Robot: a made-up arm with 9 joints.
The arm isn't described. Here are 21 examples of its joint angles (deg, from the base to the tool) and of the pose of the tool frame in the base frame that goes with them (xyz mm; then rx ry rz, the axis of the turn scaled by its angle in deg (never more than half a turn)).
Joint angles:
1: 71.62 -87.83 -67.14 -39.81 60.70 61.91 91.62 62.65 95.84
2: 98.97 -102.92 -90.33 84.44 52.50 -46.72 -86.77 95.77 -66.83
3: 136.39 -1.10 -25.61 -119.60 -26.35 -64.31 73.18 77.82 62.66
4: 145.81 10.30 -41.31 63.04 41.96 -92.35 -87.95 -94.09 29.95
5: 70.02 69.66 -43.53 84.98 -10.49 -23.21 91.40 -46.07 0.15
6: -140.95 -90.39 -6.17 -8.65 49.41 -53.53 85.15 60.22 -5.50
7: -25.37 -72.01 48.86 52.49 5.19 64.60 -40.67 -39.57 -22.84
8: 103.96 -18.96 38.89 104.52 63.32 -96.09 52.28 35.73 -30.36
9: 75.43 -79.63 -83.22 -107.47 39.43 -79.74 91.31 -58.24 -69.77
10: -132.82 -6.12 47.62 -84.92 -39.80 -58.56 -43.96 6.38 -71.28
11: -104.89 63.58 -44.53 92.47 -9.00 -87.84 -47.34 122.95 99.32
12: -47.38 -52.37 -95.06 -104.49 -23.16 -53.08 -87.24 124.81 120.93
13: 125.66 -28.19 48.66 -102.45 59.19 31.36 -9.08 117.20 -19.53
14: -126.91 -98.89 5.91 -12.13 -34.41 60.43 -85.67 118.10 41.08
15: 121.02 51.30 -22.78 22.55 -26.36 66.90 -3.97 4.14 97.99
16: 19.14 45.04 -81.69 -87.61 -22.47 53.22 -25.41 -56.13 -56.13
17: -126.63 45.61 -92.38 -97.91 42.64 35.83 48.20 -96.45 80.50
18: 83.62 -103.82 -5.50 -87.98 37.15 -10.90 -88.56 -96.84 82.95
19: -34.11 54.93 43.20 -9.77 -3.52 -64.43 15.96 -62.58 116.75
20: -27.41 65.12 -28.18 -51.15 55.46 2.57 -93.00 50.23 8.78
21: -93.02 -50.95 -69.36 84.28 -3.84 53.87 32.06 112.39 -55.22
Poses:
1: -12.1 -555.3 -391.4 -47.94 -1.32 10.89
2: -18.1 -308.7 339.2 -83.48 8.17 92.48
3: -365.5 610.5 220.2 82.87 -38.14 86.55
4: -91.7 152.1 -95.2 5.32 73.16 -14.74
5: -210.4 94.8 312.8 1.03 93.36 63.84
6: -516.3 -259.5 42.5 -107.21 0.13 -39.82
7: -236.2 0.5 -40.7 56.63 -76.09 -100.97
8: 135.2 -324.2 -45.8 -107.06 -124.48 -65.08
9: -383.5 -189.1 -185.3 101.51 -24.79 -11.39
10: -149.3 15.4 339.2 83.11 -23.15 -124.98
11: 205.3 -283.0 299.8 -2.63 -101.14 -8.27
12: 162.6 49.4 102.9 -121.88 49.98 110.32
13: -89.9 631.1 161.2 86.21 -37.66 -15.86
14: -561.5 77.6 450.6 -101.84 5.70 -135.73
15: 32.8 67.7 86.6 -15.13 -69.77 -46.54
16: -26.1 0.0 -15.0 137.39 20.02 61.78
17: 246.1 -225.7 -90.8 92.82 -11.57 -65.42
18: -147.6 -24.4 -259.0 77.30 23.12 -133.63
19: -246.0 -38.6 620.9 -130.72 62.63 -102.16
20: -330.8 34.3 -307.9 60.71 -29.17 48.05
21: 193.6 161.1 388.9 42.71 55.62 -134.51
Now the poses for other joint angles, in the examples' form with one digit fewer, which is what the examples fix.
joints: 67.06 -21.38 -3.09 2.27 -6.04 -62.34 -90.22 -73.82 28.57
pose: -257 66 -32 -36.2 100.9 -91.9
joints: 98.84 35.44 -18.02 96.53 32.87 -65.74 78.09 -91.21 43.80
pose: 233 149 326 134.6 77.4 1.2
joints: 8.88 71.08 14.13 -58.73 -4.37 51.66 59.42 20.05 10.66
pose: 38 -217 -124 -102.3 -93.1 -15.5
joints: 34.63 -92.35 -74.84 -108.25 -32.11 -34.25 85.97 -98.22 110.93
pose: -530 172 89 76.7 10.1 150.9
